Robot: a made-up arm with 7 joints.
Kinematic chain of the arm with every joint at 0, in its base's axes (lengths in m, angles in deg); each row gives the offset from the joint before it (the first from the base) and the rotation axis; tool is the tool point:
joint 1: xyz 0 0.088 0 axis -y
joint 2: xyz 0 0.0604 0 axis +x
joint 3: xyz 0 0 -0.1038 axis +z
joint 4: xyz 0 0 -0.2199 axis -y
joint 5: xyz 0 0 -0.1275 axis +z
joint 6: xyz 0 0 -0.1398 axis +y
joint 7: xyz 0 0 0 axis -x
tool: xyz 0 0 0
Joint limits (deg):
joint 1: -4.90..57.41
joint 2: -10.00..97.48
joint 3: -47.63..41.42
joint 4: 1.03..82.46
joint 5: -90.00..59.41
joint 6: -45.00..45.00
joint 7: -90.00..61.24
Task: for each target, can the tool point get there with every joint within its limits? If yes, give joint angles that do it. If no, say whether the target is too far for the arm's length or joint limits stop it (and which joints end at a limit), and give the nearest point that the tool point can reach.
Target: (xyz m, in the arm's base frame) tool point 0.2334 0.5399 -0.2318
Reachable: yes | joints 2.41 66.42 -16.12 60.48 -36.27 9.70 -5.96
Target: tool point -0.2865 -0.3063 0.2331
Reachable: no: joint limits stop it (at a limit: joint 1, joint 2, joint 3, joint 4) | nearest point 0.3652 -0.1067 -0.0215 | short by 0.728 m
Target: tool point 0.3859 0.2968 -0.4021
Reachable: yes | joints 34.01 8.65 34.04 25.39 -32.91 14.30 9.73
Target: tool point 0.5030 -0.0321 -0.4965
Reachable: no: too far | nearest point 0.4085 0.0157 -0.4032 | short by 0.141 m
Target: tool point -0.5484 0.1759 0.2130
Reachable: no: joint limits stop it (at a limit: joint 1, joint 2, joint 3, joint 4) | nearest point -0.0788 0.4813 0.2862 | short by 0.565 m
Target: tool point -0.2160 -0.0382 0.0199
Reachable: no: joint limits stop it (at a limit: joint 1, joint 2, joint 3, joint 4) | nearest point 0.1507 -0.1067 -0.3334 | short by 0.514 m
